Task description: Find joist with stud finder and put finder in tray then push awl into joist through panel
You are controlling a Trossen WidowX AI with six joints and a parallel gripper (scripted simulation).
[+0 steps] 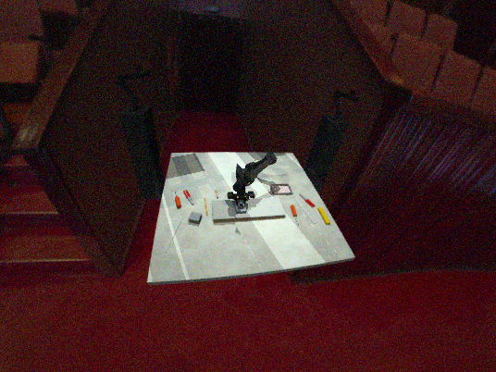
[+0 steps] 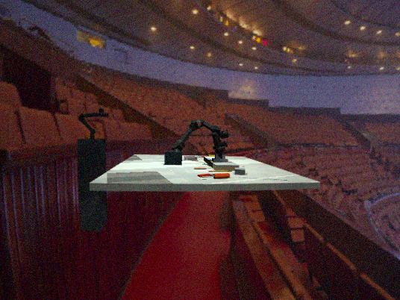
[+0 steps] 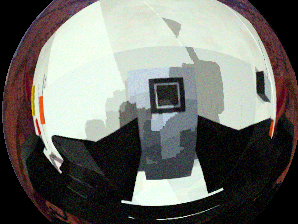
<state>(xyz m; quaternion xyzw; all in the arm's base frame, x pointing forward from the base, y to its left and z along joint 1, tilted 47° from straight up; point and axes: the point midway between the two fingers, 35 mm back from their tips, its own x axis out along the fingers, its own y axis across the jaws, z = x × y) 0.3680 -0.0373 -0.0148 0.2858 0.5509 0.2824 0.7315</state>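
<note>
Now: gripper tip 370 mm to the right of the tray, 250 mm past it and 50 mm above it. Also, from my gripper tip: thin orange tool: 250 mm to the right, 60 mm below, 40 mm behind; stud finder: 20 mm above, 10 mm ahead; grey block: 310 mm to the right, 80 mm ahead, 50 mm below.
</note>
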